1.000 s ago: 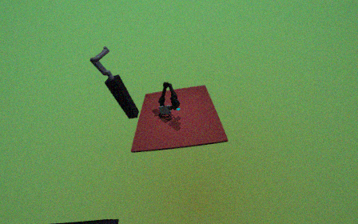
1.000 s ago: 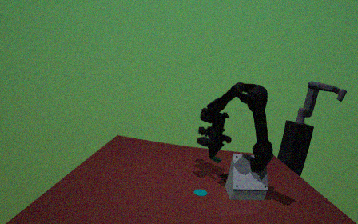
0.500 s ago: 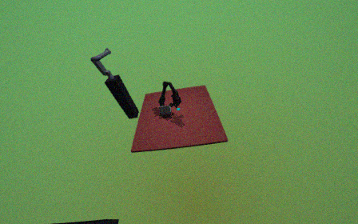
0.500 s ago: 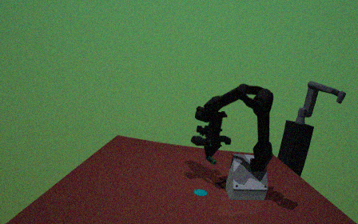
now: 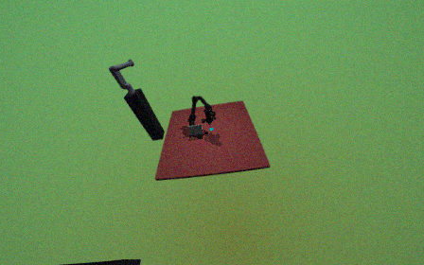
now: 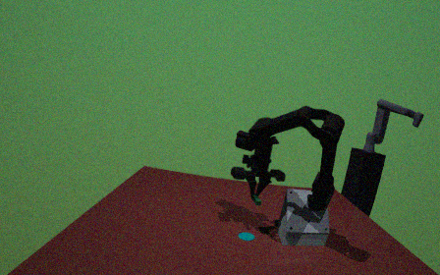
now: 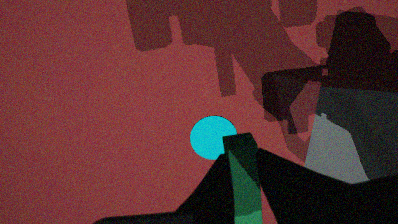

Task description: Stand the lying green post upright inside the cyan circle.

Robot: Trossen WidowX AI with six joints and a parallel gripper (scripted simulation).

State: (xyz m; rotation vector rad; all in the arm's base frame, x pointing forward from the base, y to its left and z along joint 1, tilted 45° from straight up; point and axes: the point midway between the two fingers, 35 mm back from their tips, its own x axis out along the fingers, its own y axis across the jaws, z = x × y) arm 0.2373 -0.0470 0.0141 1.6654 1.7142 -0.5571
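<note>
The cyan circle is 1 cm ahead of my gripper tip, 5 cm to the left of it and 14 cm below it. From my gripper tip the other things lie so: green post: 2 cm to the left.
</note>
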